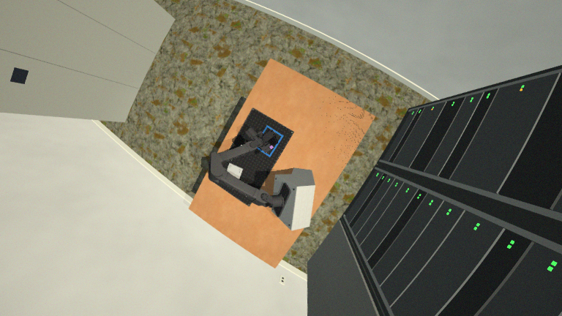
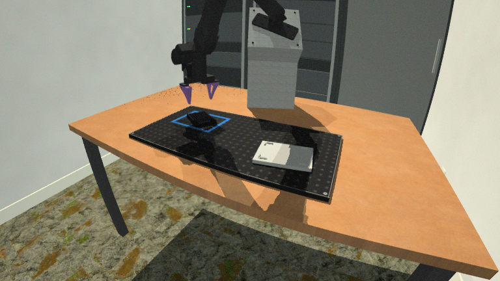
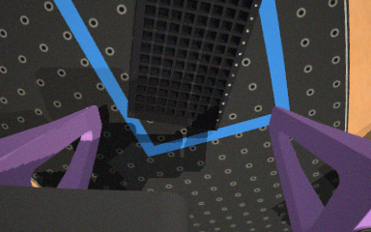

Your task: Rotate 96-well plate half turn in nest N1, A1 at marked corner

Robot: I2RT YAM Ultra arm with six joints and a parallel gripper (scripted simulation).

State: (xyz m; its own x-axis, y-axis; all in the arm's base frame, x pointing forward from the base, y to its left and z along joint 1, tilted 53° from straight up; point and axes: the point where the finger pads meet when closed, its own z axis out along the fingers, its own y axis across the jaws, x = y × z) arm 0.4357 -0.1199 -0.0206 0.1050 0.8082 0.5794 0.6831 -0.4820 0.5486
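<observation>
Now: hand 80 mm above the black 96-well plate. The rest, counted from my hand: plate nest N1: 20 mm ahead, 390 mm to the left, 80 mm below; A1 mark: 50 mm ahead, 480 mm to the left, 80 mm below.
</observation>
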